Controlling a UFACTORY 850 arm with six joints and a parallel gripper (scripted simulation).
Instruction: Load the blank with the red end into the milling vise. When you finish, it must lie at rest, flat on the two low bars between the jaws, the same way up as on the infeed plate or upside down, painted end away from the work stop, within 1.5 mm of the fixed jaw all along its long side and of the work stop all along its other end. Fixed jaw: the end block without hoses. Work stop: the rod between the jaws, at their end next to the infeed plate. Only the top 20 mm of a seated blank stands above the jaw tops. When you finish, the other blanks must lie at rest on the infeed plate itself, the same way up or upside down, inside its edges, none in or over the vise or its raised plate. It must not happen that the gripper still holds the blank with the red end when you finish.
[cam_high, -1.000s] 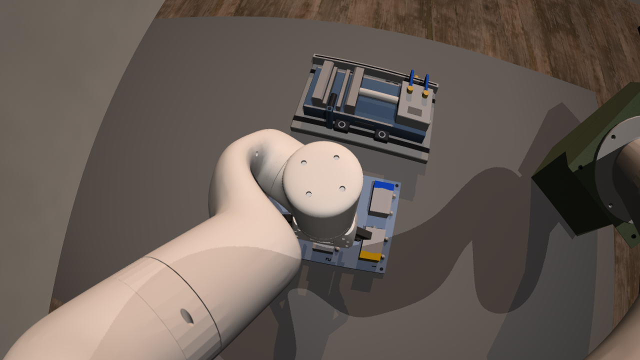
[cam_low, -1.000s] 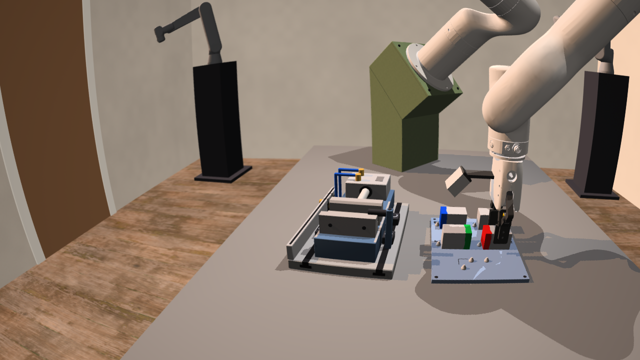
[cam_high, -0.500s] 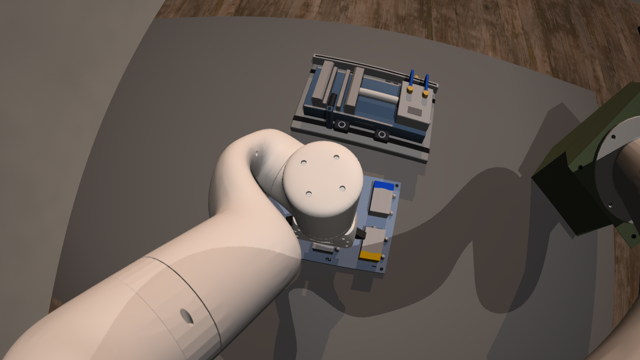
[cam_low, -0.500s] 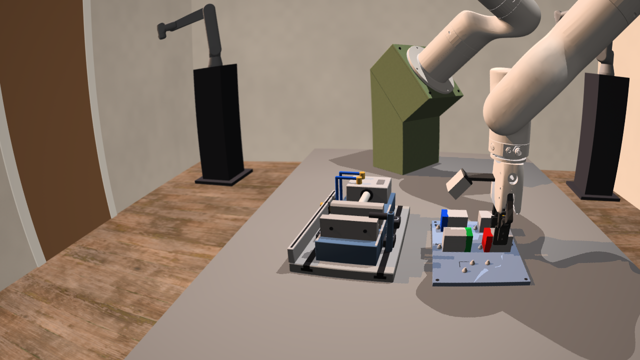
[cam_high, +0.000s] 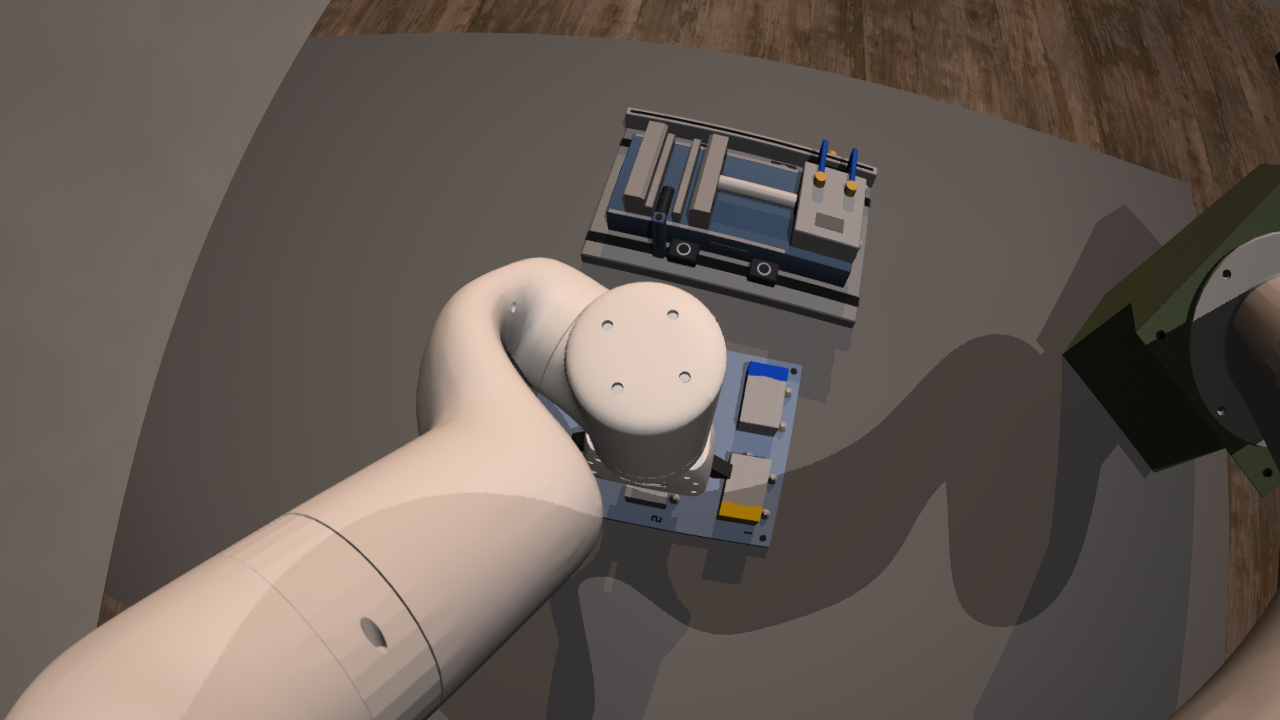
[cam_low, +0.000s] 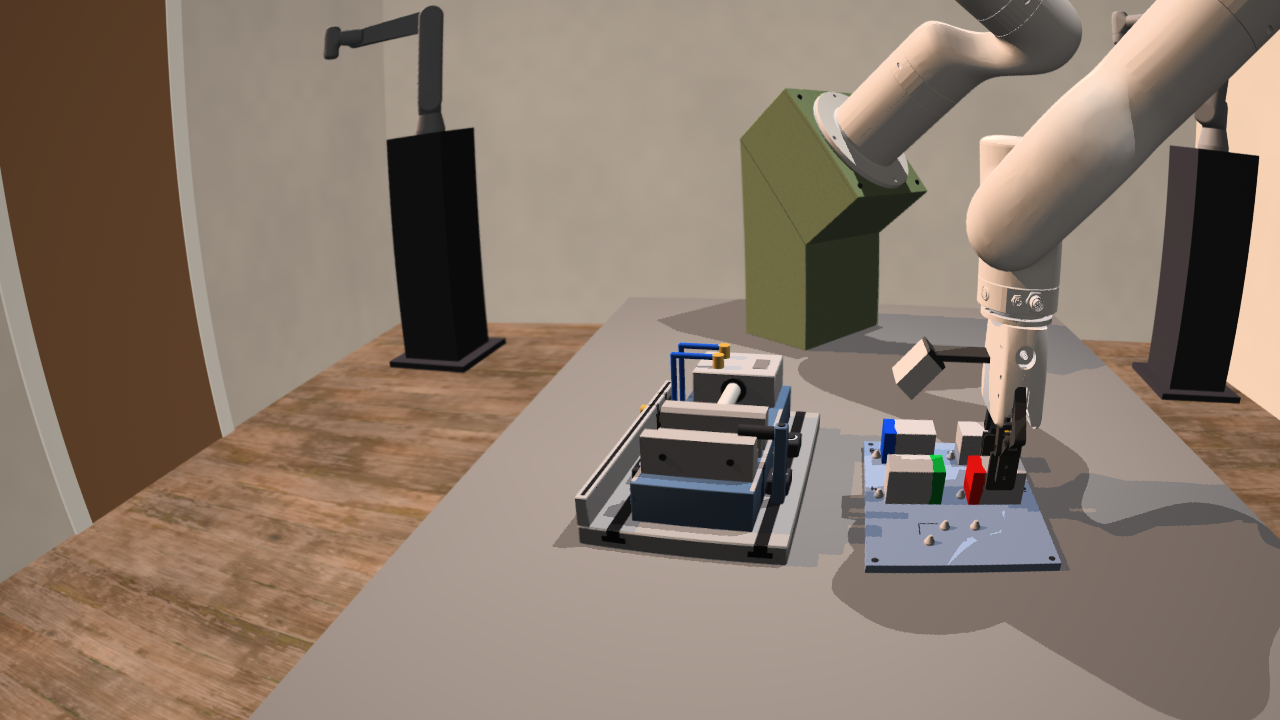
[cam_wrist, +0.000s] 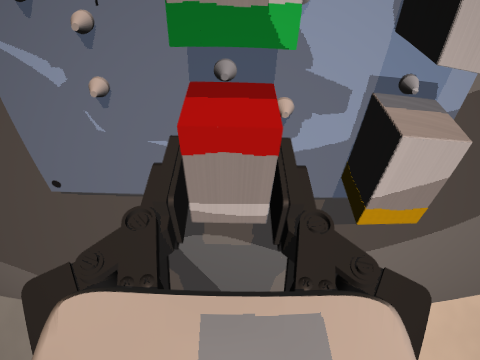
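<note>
Right now my hand is 2 cm above the red-ended blank. Round my hand: infeed plate (4 cm to the right, 4 cm below); then yellow-ended blank (9 cm behind, 2 cm below); then green-ended blank (9 cm to the right, 2 cm below).
</note>
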